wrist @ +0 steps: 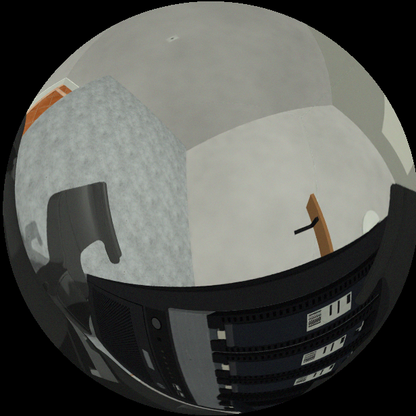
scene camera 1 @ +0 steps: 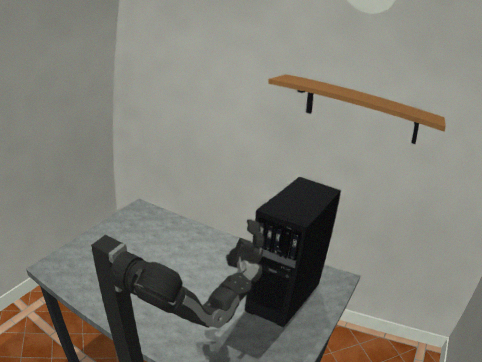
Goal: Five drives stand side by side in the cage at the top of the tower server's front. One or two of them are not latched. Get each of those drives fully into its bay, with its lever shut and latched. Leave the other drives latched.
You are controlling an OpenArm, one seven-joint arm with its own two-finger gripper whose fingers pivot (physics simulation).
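Note:
The black tower server (scene camera 1: 312, 210) (wrist: 120, 320) stands on the table, its cage of upright drives at the top front. In the wrist view three drives, the first (wrist: 270, 332), the second (wrist: 270, 366) and the third (wrist: 265, 384), lie side by side with white labels; the rest are cut off at the lower edge. In the scene view a bright-fronted drive (scene camera 1: 294, 246) is at the right, with a dark stretch left of it. Which levers stand open cannot be told. My gripper (scene camera 1: 256, 240) (wrist: 223, 244) is open and empty, close before the cage's left side, hiding part of it.
The grey table (scene camera 1: 165, 235) (wrist: 135, 150) carries the tower near its right end. The arm's post (scene camera 1: 112, 290) stands at the table's front. A wooden wall shelf (scene camera 1: 357, 98) (wrist: 320, 227) is above and behind the tower. A grey strip (wrist: 192, 350) crosses the tower's front below the cage.

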